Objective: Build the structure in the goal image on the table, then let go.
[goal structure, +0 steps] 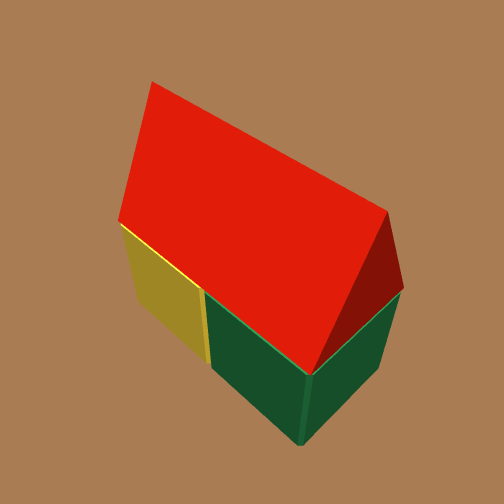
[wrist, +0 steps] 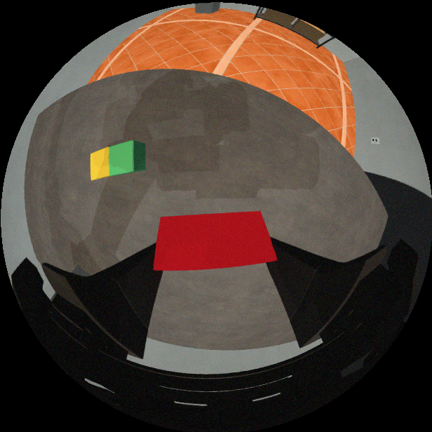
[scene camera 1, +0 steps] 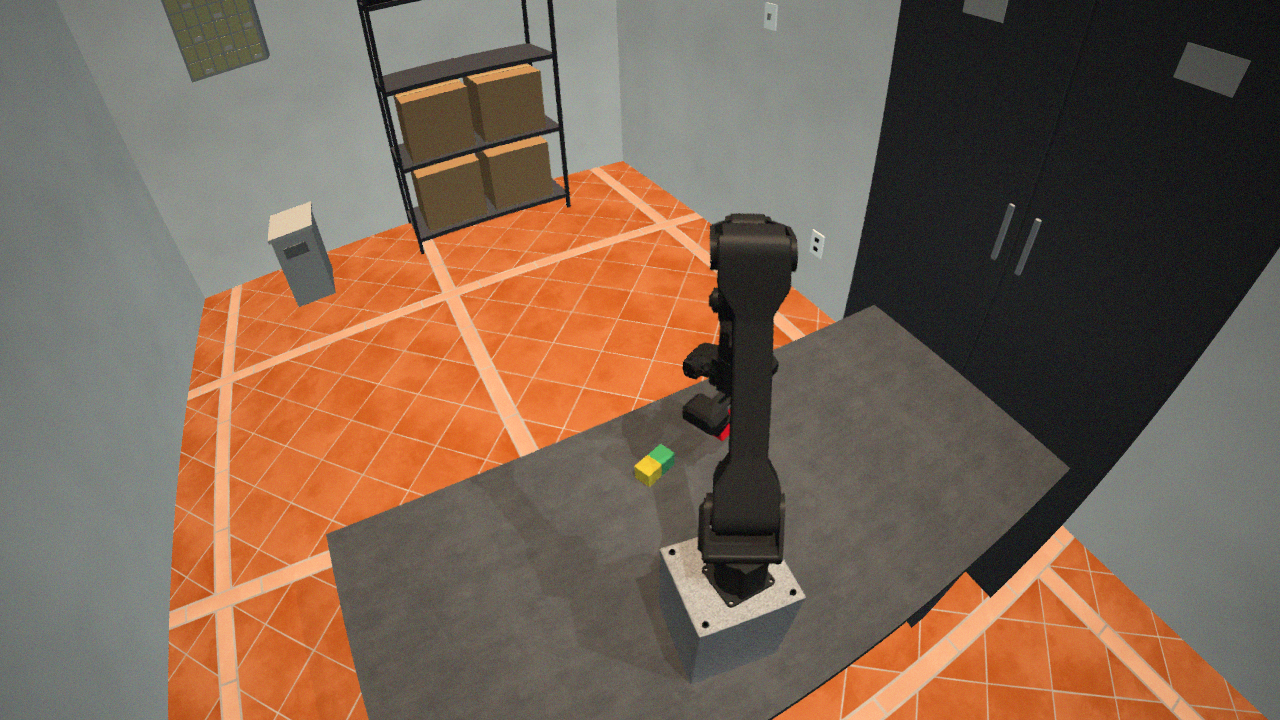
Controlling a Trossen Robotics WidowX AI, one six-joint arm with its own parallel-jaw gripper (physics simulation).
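A yellow block and a green block sit side by side on the grey table, their faces touching. My gripper is shut on a red block, one finger on each side of it. In the wrist view the red block is held above the table, apart from the pair, which lies to the upper left. In the scene view the arm hides most of the red block and part of the gripper.
The arm's base stands on a grey pedestal at the table's near edge. A tall black cabinet stands beyond the table's right end. A shelf rack with brown boxes and a grey bin stand on the tiled floor beyond the table's far edge.
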